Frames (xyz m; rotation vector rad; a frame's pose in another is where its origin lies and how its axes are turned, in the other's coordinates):
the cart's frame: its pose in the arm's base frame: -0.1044 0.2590 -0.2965 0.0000 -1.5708 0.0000
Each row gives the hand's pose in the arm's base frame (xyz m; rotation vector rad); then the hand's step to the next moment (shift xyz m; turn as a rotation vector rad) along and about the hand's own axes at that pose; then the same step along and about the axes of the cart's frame.
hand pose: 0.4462 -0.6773 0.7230 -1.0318 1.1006 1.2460
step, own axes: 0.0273 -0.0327 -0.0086 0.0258 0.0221 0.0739
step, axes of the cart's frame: -0.0286 -0.0054 -0.0323 -0.0118 0.0785 0.0175
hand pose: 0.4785 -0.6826 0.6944 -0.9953 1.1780 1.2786
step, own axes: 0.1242 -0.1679 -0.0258 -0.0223 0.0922 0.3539
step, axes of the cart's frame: -0.1400 -0.0169 -0.1562 0.0857 0.3511 0.0604
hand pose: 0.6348 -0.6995 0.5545 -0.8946 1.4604 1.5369
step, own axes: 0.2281 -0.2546 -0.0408 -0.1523 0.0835 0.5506
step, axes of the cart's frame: -0.3159 -0.0221 -0.1351 0.2149 0.5358 -0.0093
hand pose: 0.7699 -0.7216 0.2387 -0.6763 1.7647 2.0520
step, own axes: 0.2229 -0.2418 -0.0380 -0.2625 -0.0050 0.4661
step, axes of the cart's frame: -0.3278 -0.0078 0.0458 0.1953 0.4717 -0.1598
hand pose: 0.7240 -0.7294 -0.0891 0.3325 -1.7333 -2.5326
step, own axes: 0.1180 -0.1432 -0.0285 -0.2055 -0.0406 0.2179
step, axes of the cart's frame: -0.1598 0.0071 0.0983 0.0679 0.2483 -0.1583
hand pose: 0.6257 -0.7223 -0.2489 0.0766 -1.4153 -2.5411
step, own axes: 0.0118 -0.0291 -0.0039 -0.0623 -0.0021 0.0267
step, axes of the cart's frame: -0.0259 0.0088 0.0160 0.0083 0.0374 -0.0560
